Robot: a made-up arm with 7 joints.
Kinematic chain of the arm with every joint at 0, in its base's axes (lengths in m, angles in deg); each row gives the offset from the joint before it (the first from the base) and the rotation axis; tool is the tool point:
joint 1: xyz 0 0 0.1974 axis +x
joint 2: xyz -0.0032 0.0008 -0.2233 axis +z
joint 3: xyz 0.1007 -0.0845 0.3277 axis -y
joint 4: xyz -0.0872 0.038 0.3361 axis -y
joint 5: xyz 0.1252 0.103 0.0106 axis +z
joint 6: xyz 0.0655 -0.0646 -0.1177 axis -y
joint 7: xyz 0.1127 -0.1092 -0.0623 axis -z
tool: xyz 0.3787 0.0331 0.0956
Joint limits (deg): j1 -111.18..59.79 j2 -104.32..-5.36 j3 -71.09..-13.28 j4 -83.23..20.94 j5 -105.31..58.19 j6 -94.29..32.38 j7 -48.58..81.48
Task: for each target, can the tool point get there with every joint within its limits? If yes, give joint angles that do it. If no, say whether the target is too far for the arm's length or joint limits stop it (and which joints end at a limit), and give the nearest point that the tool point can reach.
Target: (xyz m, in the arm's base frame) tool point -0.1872 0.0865 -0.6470
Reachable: no: joint limits stop it (at a limit: joint 1, joint 2, joint 3, joint 4) | nearest point -0.1710 0.0375 -0.5808 | short by 0.084 m
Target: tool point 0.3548 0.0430 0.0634
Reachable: yes | joints -11.72 -37.43 -26.90 -23.39 20.08 -35.56 -37.10
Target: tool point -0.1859 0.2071 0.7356
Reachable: yes | joints -65.22 -14.01 -66.61 -54.29 -55.14 -47.22 18.03
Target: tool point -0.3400 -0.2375 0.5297
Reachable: yes | joints -21.61 -35.45 -45.16 -44.21 -60.99 -34.05 10.76
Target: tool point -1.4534 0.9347 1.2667
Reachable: no: too far | nearest point -0.5547 0.4982 0.7673 | short by 1.117 m
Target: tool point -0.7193 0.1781 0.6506
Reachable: no: joint limits stop it (at a limit: joint 2, joint 4) | nearest point -0.6669 0.1754 0.6438 | short by 0.053 m
